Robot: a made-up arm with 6 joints. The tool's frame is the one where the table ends.
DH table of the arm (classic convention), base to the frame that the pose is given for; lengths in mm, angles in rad. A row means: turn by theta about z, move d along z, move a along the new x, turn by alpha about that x. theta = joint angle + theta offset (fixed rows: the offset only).
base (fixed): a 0, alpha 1.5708, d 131, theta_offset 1.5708
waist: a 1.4, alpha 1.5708, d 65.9, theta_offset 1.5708
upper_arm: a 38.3, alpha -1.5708, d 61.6, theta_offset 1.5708
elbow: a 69.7, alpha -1.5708, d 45.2, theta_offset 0
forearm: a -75.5, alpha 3.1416, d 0, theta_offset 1.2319
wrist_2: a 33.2, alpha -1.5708, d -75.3, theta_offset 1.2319
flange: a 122.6, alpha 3.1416, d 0, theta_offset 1.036
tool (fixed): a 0, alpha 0, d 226, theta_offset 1.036
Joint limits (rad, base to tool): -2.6..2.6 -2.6..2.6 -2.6..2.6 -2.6..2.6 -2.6..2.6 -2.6..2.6
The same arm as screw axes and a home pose.
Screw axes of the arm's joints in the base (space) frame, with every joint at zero. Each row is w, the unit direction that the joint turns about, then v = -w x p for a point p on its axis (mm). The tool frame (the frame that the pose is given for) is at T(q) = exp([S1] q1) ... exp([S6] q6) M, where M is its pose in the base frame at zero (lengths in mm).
S1 = (1, 0, 0, 0.0, 131.0, 0.0)
S2 = (0, 1, 0, -132.4, 0.0, 65.9)
S3 = (0, 0, -1, -61.6, 104.2, 0.0)
S4 = (0, -1, 0, 87.2, 0.0, -173.9)
S5 = (0, 1, 0, -16.0, 0.0, 148.8)
S6 = (0, 0, -1, 13.7, 182.0, 0.0)
M: xyz 244.5 -119.2 242.0 (mm) quaternion w x y z 1 -0.000001 0.000001 0.000007
Joint limits (deg, base to tool): -148.97..148.97 -148.97..148.97 -148.97..148.97 -148.97..148.97 -148.97..148.97 -148.97..148.97

